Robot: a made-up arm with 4 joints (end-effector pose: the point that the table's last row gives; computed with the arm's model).
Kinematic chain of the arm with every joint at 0, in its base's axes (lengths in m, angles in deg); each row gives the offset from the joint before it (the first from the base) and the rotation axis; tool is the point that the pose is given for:
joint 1: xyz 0 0 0.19 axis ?
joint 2: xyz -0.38 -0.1 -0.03 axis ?
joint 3: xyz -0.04 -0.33 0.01 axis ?
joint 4: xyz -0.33 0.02 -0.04 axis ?
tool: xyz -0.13 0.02 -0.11
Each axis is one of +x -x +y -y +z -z.
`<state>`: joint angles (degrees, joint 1 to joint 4).
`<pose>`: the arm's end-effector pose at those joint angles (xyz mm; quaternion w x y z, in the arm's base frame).
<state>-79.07 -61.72 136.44 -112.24</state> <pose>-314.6 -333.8 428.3 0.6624 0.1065 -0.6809 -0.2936</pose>
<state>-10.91 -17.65 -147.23 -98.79</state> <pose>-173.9 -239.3 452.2 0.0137 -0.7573 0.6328 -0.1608</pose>
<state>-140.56 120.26 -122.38 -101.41</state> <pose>-658.5 88.5 533.4 0.2002 -0.6009 -0.7244 -0.2721</pose>
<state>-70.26 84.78 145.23 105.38</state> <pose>-306.2 70.3 789.6 0.6243 0.4421 0.6427 -0.0411</pose>
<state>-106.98 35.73 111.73 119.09</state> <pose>-98.0 87.2 721.0 0.5806 0.6065 0.0954 -0.5348</pose>
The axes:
joint 1: +x
joint 2: -y
joint 3: -y
joint 4: +z

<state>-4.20 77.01 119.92 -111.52</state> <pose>-190.1 -284.4 364.9 0.0528 -0.8202 0.5517 -0.1420</pose>
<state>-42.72 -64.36 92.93 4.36</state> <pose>-721.6 -525.8 210.2 0.8984 -0.3615 -0.2162 0.1241</pose>
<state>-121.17 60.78 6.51 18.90</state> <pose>-447.3 -239.4 841.1 0.3241 -0.7600 -0.1494 0.5432</pose>
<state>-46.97 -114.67 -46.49 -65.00</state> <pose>-55.5 -1.7 576.6 0.0846 0.5412 -0.7281 0.4122</pose>
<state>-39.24 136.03 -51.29 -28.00</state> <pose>-248.7 -580.7 2.8 0.7300 -0.0871 -0.6759 0.0512</pose>
